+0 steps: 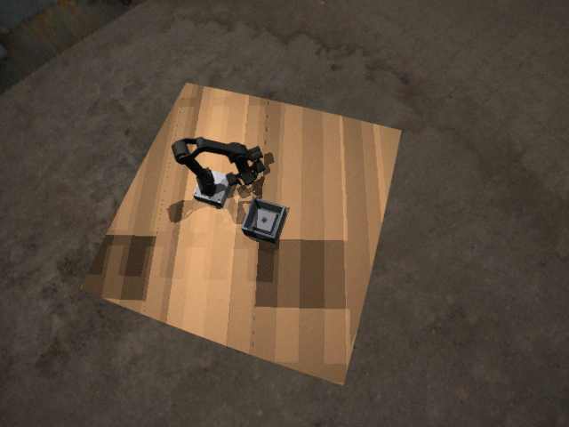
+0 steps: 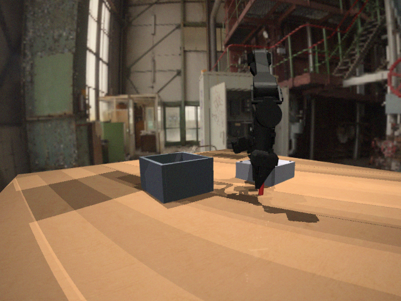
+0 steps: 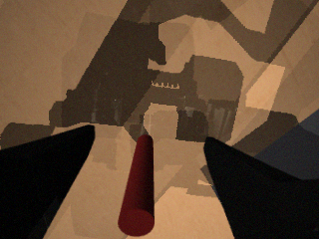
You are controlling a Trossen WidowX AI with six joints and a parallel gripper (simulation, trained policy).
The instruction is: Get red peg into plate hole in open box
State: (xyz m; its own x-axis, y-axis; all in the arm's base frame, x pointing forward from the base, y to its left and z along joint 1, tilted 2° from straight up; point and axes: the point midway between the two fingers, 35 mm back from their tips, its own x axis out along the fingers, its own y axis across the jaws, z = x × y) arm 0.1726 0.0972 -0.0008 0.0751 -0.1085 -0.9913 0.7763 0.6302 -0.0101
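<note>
Now: gripper tip 1 cm past the red peg, 1 cm to the right of it and 1 cm below it. The rest, counted from my gripper tip: grey box: 13 cm ahead, 19 cm to the right.
</note>
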